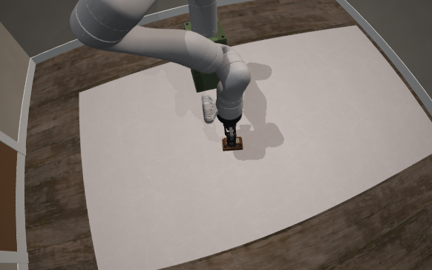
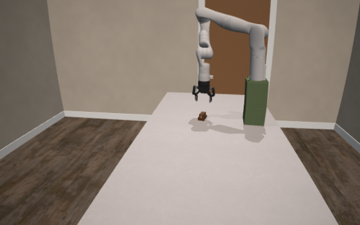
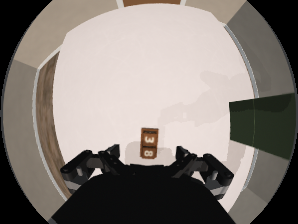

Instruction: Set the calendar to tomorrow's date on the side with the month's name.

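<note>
Now: the cube 1 cm ahead of my hand, 3 cm to the left of it and 10 cm below it. The rest, counted from my hand: brown tray (2 cm to the left, 11 cm below).
</note>
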